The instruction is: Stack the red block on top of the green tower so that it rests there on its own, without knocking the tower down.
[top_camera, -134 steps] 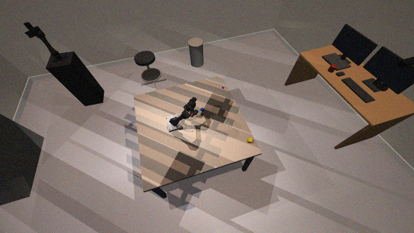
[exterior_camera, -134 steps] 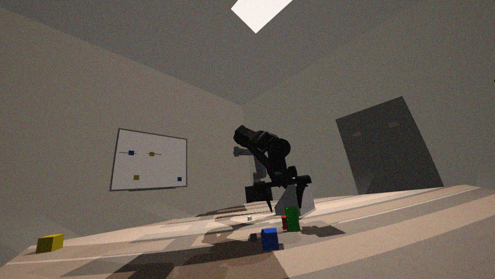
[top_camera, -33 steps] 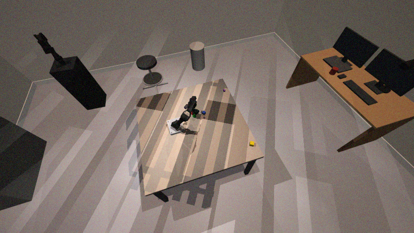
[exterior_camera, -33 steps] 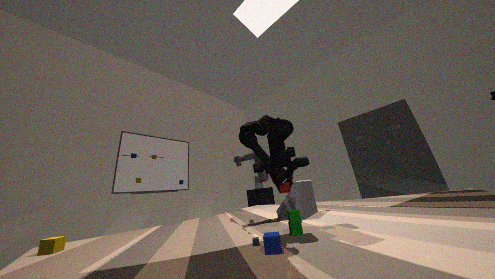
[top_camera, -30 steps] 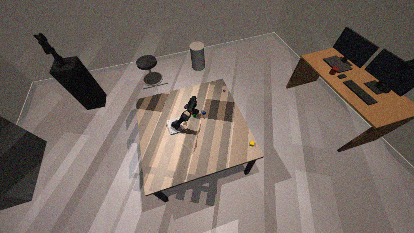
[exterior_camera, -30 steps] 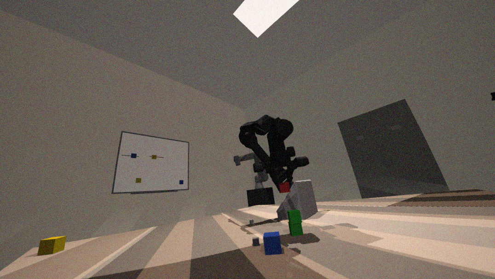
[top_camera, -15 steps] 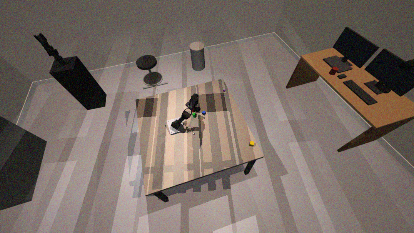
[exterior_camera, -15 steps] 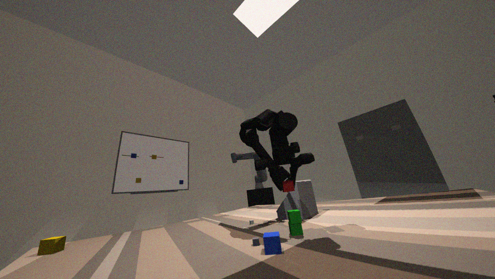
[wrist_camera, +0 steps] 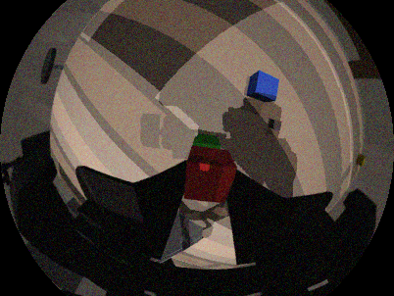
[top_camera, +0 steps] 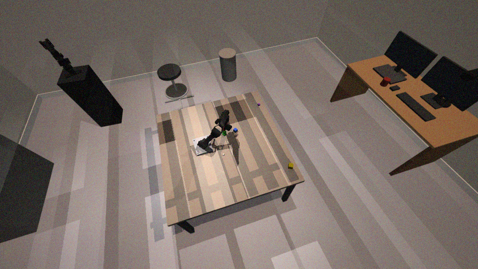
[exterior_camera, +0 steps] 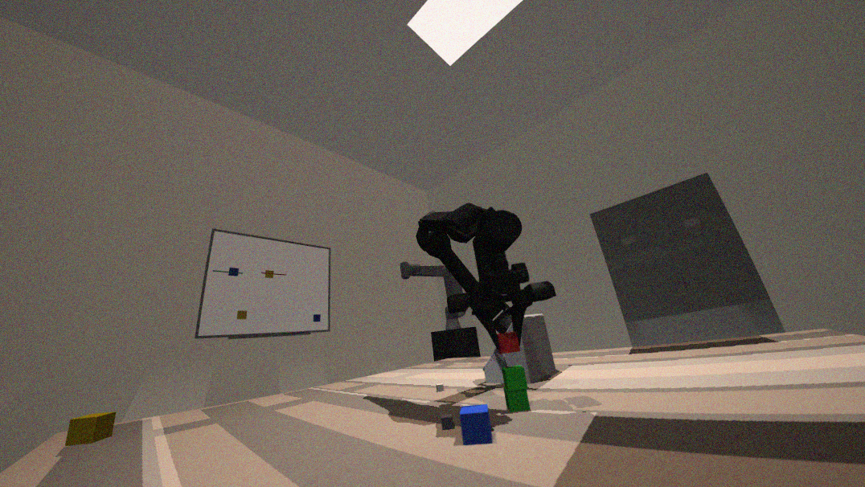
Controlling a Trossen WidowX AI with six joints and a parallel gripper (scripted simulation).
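Right now my gripper tip is 120 mm short of the blue block, 80 mm above it and 10 mm to the right of it. Also, from my gripper tip: dark cube (110 mm ahead, 90 mm below, 50 mm to the right); then red block (10 mm above); then purple piece (500 mm ahead, 320 mm to the left, 80 mm below).
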